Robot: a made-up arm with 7 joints. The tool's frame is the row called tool. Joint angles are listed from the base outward.
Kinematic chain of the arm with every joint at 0, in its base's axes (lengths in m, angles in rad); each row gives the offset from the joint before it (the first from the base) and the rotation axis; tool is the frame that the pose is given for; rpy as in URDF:
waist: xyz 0 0 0 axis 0.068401 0.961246 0.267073
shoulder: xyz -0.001 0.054 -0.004 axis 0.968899 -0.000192 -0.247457
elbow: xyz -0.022 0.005 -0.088 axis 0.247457 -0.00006 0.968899
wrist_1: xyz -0.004 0 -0.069 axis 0.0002 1 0.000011
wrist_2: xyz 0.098 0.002 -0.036 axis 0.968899 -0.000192 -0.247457
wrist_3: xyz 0.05 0 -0.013 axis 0.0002 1 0.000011
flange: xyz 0.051 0 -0.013 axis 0.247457 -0.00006 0.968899
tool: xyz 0 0 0 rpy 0 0.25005 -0.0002
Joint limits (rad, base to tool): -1.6..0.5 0..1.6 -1.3..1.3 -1.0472..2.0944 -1.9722..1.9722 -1.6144..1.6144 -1.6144..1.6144
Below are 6 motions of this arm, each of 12 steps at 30 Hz.
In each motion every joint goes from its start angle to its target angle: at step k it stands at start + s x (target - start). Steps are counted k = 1, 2, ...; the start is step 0. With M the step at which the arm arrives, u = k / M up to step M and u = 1 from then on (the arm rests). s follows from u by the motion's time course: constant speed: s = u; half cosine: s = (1 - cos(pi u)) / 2; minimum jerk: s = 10 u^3 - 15 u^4 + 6 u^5.
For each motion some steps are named. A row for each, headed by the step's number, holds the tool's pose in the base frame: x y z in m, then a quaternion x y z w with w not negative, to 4 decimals.
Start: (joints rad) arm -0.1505 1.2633 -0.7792 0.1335 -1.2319 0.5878 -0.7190
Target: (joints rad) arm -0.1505 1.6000 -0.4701 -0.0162 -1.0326 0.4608 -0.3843
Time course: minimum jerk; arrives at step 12
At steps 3, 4, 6, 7, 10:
3: 0.1226 0.2009 -0.2231 -0.1381 0.6409 -0.3117 0.6878
4: 0.1304 0.2063 -0.2132 -0.0999 0.6318 -0.2991 0.7081
6: 0.1508 0.2180 -0.1842 0.0061 0.5991 -0.2625 0.7564
7: 0.1610 0.2223 -0.1678 0.0626 0.5771 -0.2421 0.7774
10: 0.1800 0.2268 -0.1327 0.1767 0.5224 -0.1999 0.8099

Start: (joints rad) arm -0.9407 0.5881 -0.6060 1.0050 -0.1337 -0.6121 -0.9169
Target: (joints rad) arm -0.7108 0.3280 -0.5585 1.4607 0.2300 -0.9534 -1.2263
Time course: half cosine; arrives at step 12
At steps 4, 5, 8, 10, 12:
4: 0.2940 0.1085 -0.1962 0.3344 0.1268 -0.6266 0.6924
5: 0.2833 0.1076 -0.2118 0.3249 0.1488 -0.6523 0.6685
8: 0.2426 0.1023 -0.2570 0.2790 0.2111 -0.7347 0.5813
10: 0.2193 0.0982 -0.2761 0.2480 0.2354 -0.7739 0.5331
12: 0.2103 0.0965 -0.2825 0.2353 0.2432 -0.7879 0.5145

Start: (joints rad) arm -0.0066 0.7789 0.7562 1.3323 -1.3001 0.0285 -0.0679
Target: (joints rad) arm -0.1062 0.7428 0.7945 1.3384 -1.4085 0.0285 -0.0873
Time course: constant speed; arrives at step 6
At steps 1, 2, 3, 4, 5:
1: -0.0147 0.3367 -0.2387 -0.3561 0.1054 0.6566 0.6565
2: -0.0101 0.3352 -0.2408 -0.3705 0.0937 0.6532 0.6537
3: -0.0054 0.3336 -0.2428 -0.3848 0.0821 0.6496 0.6505
4: -0.0007 0.3320 -0.2448 -0.3990 0.0705 0.6459 0.6471
5: 0.0040 0.3304 -0.2467 -0.4130 0.0590 0.6419 0.6433

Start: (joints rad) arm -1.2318 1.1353 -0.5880 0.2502 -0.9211 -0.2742 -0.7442
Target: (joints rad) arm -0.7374 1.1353 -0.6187 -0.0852 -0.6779 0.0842 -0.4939
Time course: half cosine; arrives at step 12
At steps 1, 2, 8, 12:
1: 0.3064 0.1113 0.0555 0.2515 -0.2225 -0.4827 0.8089
2: 0.3062 0.1101 0.0481 0.2508 -0.2062 -0.4834 0.8130
8: 0.2831 0.0969 -0.0488 0.2509 0.0067 -0.4772 0.8422
12: 0.2661 0.0933 -0.0803 0.2558 0.0776 -0.4697 0.8414

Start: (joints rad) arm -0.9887 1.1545 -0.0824 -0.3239 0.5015 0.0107 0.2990
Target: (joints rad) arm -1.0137 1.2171 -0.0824 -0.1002 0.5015 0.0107 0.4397
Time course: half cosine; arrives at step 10
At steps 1, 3, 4, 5, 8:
1: 0.2285 0.0841 0.1038 0.5983 -0.5463 0.1698 0.5611
3: 0.2332 0.0909 0.1048 0.6001 -0.5385 0.1863 0.5615
4: 0.2366 0.0963 0.1056 0.6014 -0.5324 0.1991 0.5614
5: 0.2401 0.1024 0.1063 0.6028 -0.5257 0.2134 0.5610
8: 0.2483 0.1191 0.1082 0.6063 -0.5079 0.2513 0.5579

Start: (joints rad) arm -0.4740 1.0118 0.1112 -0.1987 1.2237 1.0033 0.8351
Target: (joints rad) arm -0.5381 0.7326 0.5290 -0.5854 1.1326 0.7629 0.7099
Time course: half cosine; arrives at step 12
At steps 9, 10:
9: 0.1723 0.1789 0.0618 0.4773 -0.3007 0.7605 0.3215
10: 0.1662 0.1787 0.0646 0.4614 -0.3064 0.7663 0.3255

